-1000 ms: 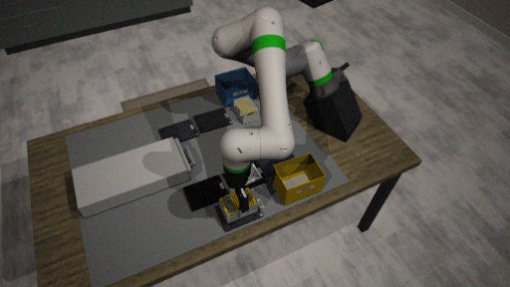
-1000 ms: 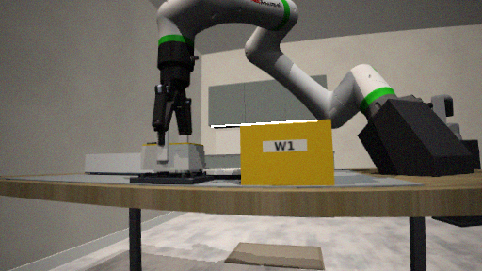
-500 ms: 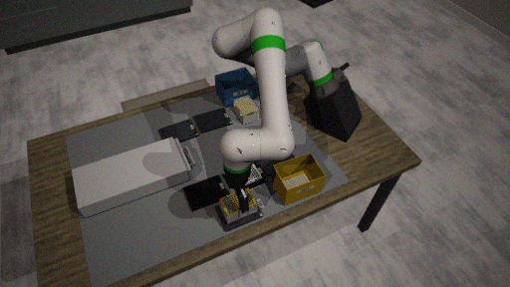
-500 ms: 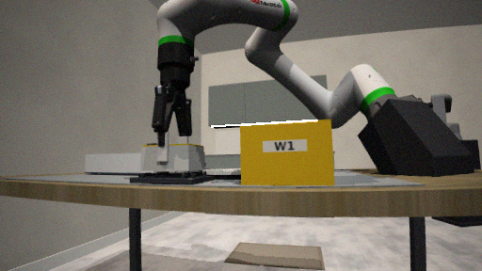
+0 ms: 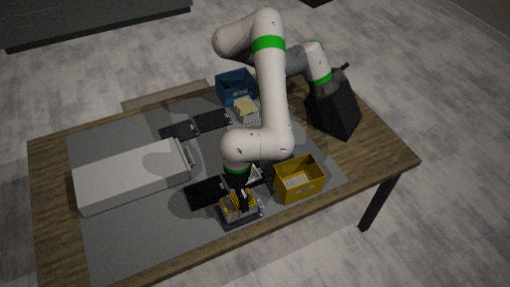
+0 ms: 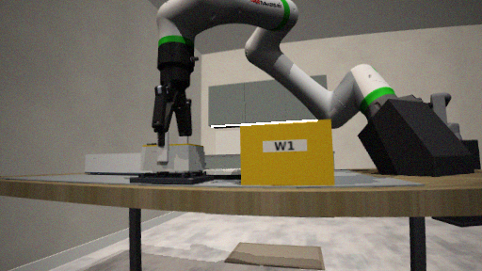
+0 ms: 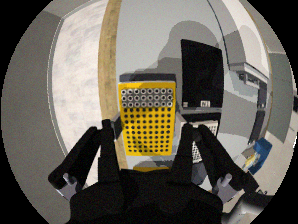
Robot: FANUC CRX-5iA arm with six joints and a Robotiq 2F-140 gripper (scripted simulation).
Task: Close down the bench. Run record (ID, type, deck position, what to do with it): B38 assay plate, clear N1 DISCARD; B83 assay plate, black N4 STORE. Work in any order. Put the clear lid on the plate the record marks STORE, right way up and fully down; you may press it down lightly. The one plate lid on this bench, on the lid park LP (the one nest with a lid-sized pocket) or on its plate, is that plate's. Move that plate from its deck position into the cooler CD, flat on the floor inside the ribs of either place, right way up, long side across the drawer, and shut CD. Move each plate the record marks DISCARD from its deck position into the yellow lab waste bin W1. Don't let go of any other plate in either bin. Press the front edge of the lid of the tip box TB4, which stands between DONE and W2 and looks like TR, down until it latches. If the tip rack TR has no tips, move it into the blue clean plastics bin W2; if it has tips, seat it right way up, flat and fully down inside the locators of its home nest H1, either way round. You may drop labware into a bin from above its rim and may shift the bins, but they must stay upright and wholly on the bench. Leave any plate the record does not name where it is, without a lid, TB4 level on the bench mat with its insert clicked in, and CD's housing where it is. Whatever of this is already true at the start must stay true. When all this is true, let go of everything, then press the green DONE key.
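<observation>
Now: hand 10 mm past the yellow tip rack TR. Round my hand: yellow bin W1: 270 mm behind, 60 mm to the left, 40 mm below; black deck nest: 160 mm to the right, 70 mm below, 50 mm ahead; pale well plate: 120 mm to the right, 120 mm behind, 60 mm below.
</observation>
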